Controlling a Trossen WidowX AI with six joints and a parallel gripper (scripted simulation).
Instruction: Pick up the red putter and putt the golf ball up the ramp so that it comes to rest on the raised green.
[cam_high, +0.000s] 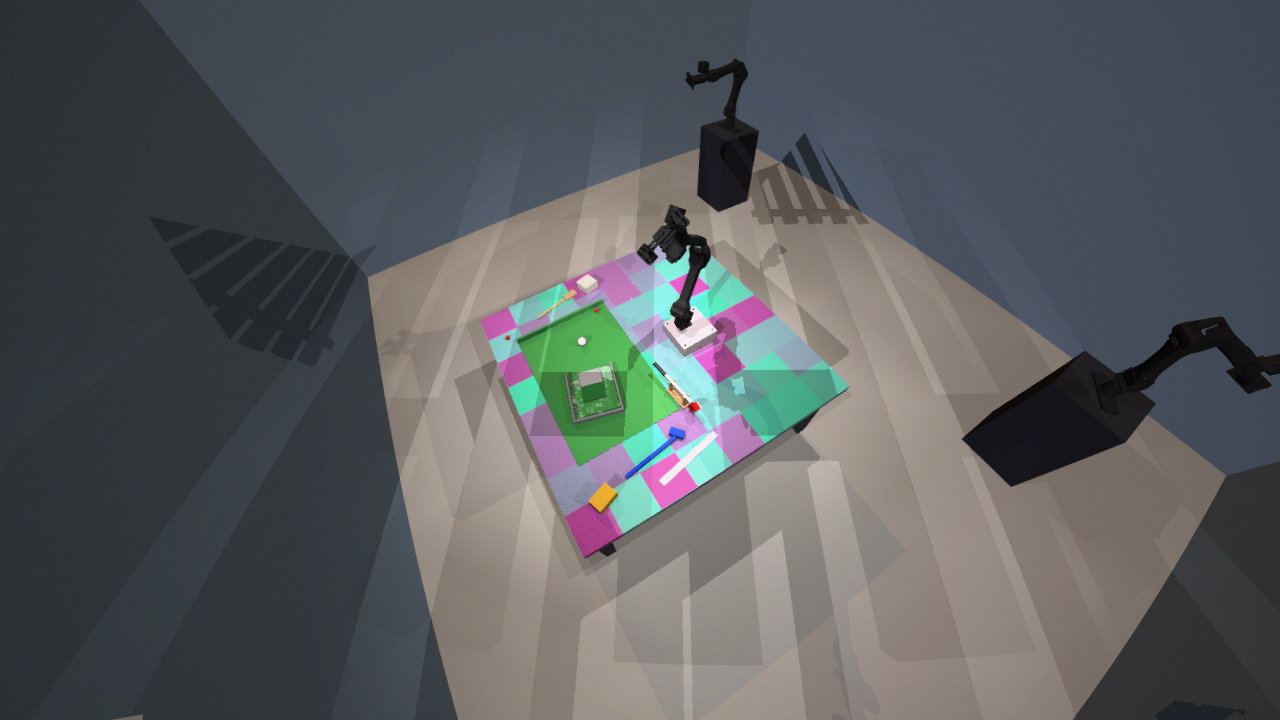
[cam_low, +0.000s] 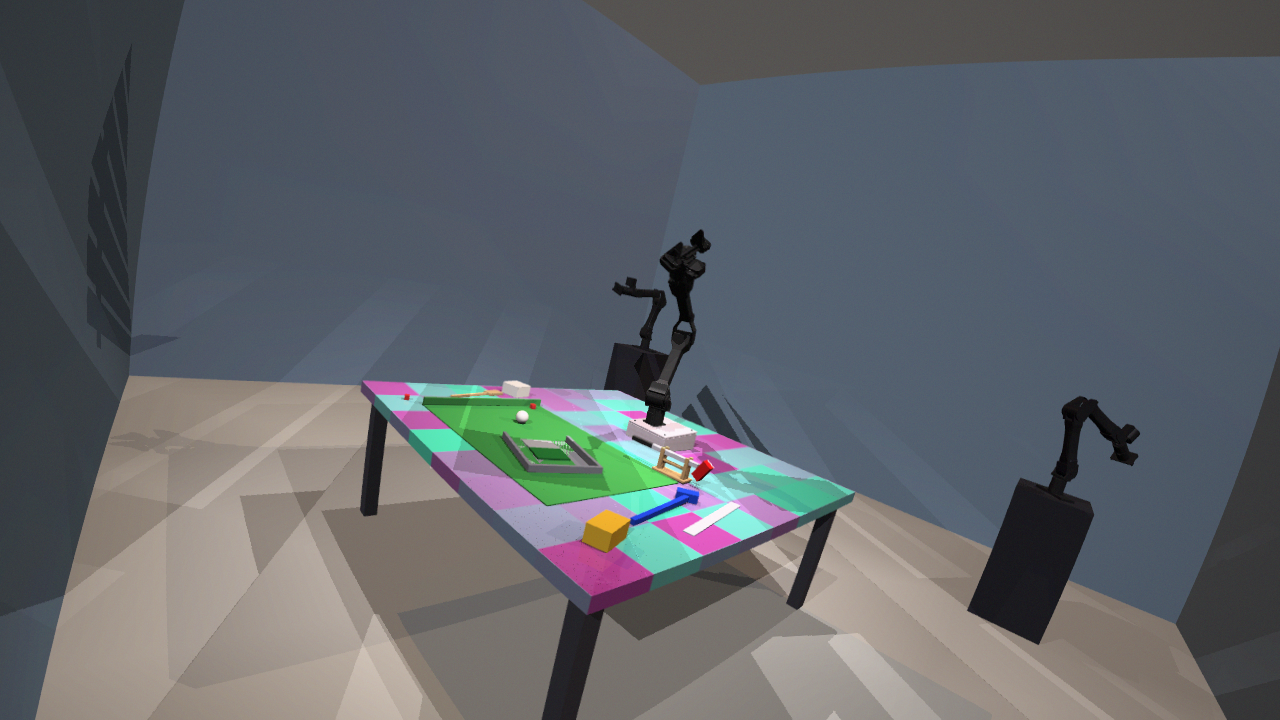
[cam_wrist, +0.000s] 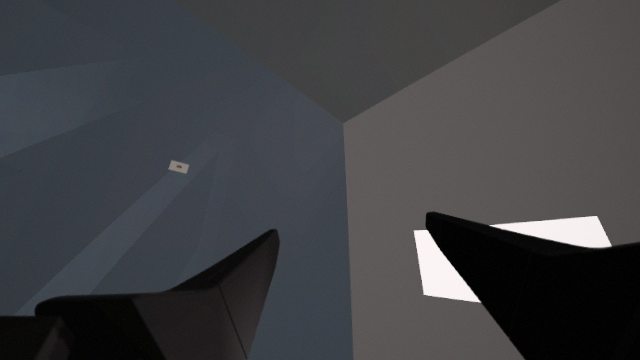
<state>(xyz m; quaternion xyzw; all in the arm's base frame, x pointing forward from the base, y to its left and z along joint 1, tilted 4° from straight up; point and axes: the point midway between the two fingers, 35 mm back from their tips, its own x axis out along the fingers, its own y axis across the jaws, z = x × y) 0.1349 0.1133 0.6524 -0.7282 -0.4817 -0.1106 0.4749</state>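
Now: gripper tip 66 cm above the red putter, 14 cm to the right of it and 1 cm short of it. Round my gripper tip: blue mallet: 71 cm below, 32 cm to the left, 22 cm ahead; white golf ball: 70 cm below, 33 cm to the right, 25 cm ahead; wooden rack: 69 cm below, 15 cm to the left, 1 cm ahead.
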